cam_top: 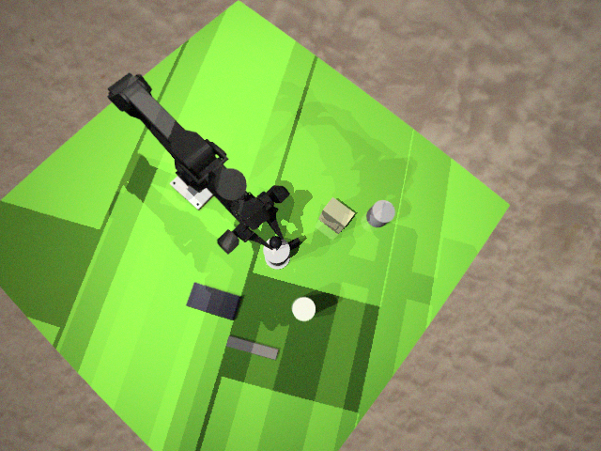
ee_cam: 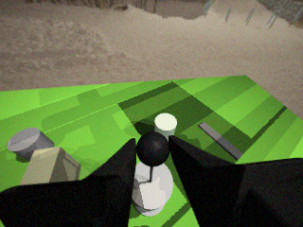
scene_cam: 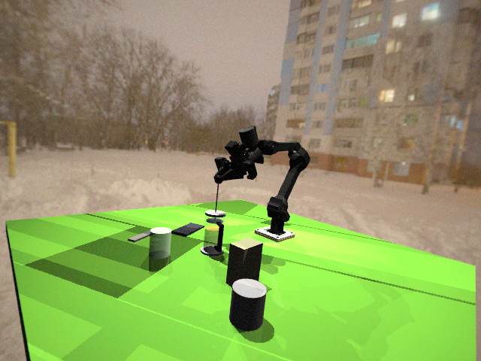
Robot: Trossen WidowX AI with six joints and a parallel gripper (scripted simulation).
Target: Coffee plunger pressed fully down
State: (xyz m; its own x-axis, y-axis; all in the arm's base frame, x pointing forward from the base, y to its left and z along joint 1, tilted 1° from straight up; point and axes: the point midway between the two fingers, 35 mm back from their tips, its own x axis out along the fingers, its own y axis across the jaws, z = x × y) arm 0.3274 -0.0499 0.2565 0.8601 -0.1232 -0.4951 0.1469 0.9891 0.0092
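Right now my gripper tip is 20 mm to the right of the coffee press and 130 mm above it. Round my gripper tip: cream box (70 mm ahead, 200 mm to the left, 200 mm below); then dark flat slab (80 mm behind, 220 mm to the right, 250 mm below).
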